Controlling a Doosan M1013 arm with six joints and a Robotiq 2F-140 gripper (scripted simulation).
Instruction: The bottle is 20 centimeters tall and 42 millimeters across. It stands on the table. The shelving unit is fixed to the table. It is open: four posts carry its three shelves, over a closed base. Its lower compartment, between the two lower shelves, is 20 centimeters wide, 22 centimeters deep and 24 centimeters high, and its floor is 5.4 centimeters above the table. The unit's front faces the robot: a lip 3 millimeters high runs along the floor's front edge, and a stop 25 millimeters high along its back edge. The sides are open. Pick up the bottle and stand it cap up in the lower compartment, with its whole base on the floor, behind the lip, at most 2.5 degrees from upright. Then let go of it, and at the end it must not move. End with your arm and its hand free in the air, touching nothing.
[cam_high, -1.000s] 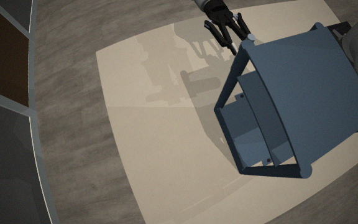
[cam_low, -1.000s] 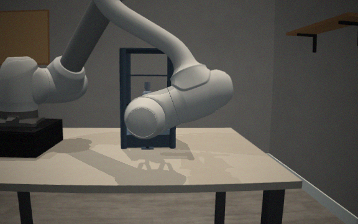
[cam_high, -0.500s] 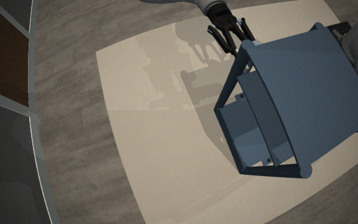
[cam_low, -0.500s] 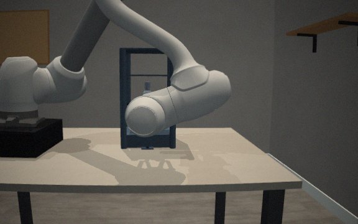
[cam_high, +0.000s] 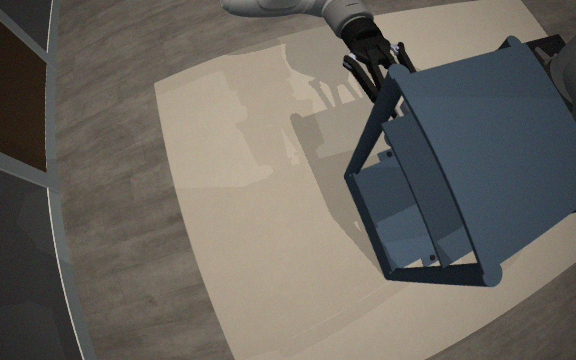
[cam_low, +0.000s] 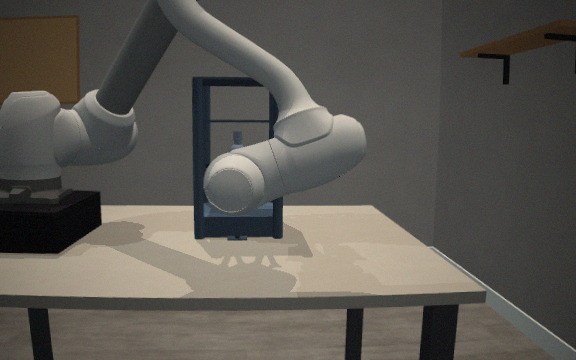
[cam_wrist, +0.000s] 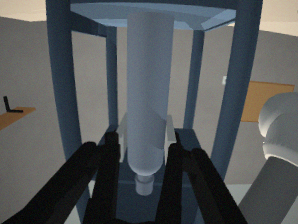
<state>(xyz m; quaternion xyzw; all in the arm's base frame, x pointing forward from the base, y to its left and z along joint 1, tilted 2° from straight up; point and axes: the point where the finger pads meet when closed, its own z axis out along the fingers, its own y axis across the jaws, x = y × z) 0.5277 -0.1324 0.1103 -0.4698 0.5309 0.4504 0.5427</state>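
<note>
My gripper is now 2 cm short of the shelving unit, 13 cm to the right of it and 1 cm below it.
</note>
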